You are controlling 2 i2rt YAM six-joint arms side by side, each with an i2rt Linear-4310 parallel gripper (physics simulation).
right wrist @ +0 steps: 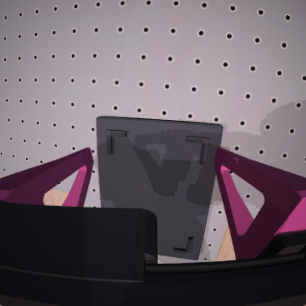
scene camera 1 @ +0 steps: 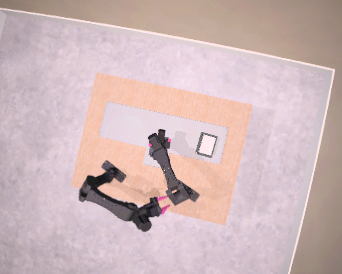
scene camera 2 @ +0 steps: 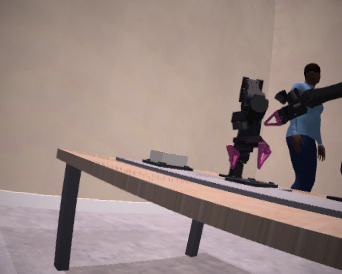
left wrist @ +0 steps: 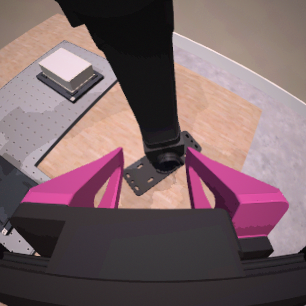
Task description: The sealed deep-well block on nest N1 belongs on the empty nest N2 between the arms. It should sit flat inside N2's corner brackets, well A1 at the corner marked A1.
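Where they show: left gripper, fingertip midpoint: [scene camera 1: 169, 200] [scene camera 2: 264, 124] [left wrist: 154, 153]; right gripper, fingertip midpoint: [right wrist: 153, 154] [scene camera 2: 245, 168]; left arm's base, origin of the base link: [scene camera 1: 113, 171]; right arm's base, origin of the base link: [left wrist: 163, 160].
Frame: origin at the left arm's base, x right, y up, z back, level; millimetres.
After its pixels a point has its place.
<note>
The pale sealed block [scene camera 1: 207, 144] {x 425, y 66, z -576 mm} [scene camera 2: 168, 158] {x 377, y 47, z -590 mm} [left wrist: 66, 68] {x 426, y 67, z -546 mm} sits on the dark nest N1 [scene camera 1: 199, 153] [scene camera 2: 150, 162] {x 399, y 20, z -649 mm} [left wrist: 73, 98] {x 407, y 24, z -481 mm} at the right of the board in scene camera 1. The empty dark nest N2 [scene camera 2: 251, 181] {x 99, y 26, z -398 mm} [right wrist: 155, 200] {x 165, y 25, z -350 mm} shows corner brackets in the right wrist view; its lower left part is hidden. My right gripper [scene camera 1: 159, 143] {x 137, y 60, z -406 mm} [scene camera 2: 248, 155] [right wrist: 153, 154] {x 137, y 60, z -406 mm} is open above N2, its fingers on either side of the plate in the right wrist view. My left gripper [scene camera 1: 167, 204] {x 417, y 267, z -167 mm} is partly open and empty, away from both nests. The A1 mark cannot be made out.
The grey perforated board [scene camera 1: 125, 120] {x -155, y 14, z -359 mm} [left wrist: 25, 110] {x 281, y 13, z -526 mm} [right wrist: 160, 60] {x 98, y 13, z -472 mm} lies on the wooden table [scene camera 1: 165, 95] {x -30, y 0, z -686 mm} [scene camera 2: 150, 181] {x -39, y 0, z -744 mm}. The right arm's base plate [left wrist: 140, 177] {x 444, y 10, z -211 mm} stands near the left gripper in the left wrist view. A person [scene camera 2: 306, 120] stands behind the arms in scene camera 2.
</note>
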